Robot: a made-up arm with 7 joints.
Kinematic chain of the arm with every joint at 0, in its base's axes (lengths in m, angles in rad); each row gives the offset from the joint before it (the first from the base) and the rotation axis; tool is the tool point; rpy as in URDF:
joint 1: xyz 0 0 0.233 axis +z
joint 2: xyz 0 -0.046 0.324 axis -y
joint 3: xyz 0 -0.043 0.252 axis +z
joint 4: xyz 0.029 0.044 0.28 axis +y
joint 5: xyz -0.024 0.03 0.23 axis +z
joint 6: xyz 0 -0.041 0.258 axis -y
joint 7: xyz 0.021 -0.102 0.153 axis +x
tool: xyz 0 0 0 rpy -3.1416 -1.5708 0
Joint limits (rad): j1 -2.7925..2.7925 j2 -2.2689..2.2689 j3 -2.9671..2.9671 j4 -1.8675..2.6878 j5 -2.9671..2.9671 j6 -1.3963..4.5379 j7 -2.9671..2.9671
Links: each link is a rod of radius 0.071 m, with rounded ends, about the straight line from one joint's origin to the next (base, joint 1, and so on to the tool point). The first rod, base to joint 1, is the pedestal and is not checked.
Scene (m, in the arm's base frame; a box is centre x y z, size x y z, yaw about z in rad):
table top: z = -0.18
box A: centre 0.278 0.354 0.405 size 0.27 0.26 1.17 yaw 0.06
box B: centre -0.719 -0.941 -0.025 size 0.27 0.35 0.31 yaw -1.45
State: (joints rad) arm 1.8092 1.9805 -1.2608 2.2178 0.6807 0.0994 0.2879
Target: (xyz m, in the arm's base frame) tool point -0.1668 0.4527 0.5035
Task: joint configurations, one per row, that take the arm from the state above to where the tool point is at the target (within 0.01 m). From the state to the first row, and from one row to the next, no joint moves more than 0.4 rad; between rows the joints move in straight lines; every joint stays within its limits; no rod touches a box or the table.
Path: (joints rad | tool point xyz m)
1: 1.9688 1.6504 -0.9414 2.0300 0.8031 0.1635 0.2829 | 0.6019 0.0323 0.8551
2: 2.1283 1.3203 -0.6220 1.8422 0.9254 0.2276 0.2779 | 0.4800 0.1228 1.1060
3: 2.2879 0.9902 -0.3025 1.6544 1.0478 0.2917 0.2730 | 0.2179 0.2110 1.2937
4: 2.4475 0.6601 0.0169 1.4666 1.1702 0.3558 0.2680 | -0.1139 0.2123 1.3689
5: 2.6071 0.3300 0.3363 1.2788 1.2925 0.4199 0.2630 | -0.4062 0.0954 1.3464
6: 2.6534 0.4653 0.3462 1.6126 1.1953 0.2928 0.2014 | -0.3970 0.0570 1.1998
7: 2.6998 0.6005 0.3560 1.9464 1.0982 0.1656 0.1399 | -0.3593 0.0361 1.0350
8: 2.7461 0.7358 0.3658 2.2802 1.0010 0.0384 0.0783 | -0.2931 0.0355 0.8611
9: 2.7925 0.8711 0.3757 2.6139 0.9038 -0.0888 0.0167 | -0.2007 0.0554 0.6872
10: 2.7223 0.5120 0.0704 2.5064 0.9361 -0.0763 0.1071 | -0.2533 0.1689 0.6707
11: 2.6521 0.1530 -0.2349 2.3990 0.9685 -0.0637 0.1975 | -0.2525 0.3152 0.5998
12: 2.5819 -0.2061 -0.5403 2.2915 1.0008 -0.0512 0.2879 | -0.1668 0.4527 0.5035

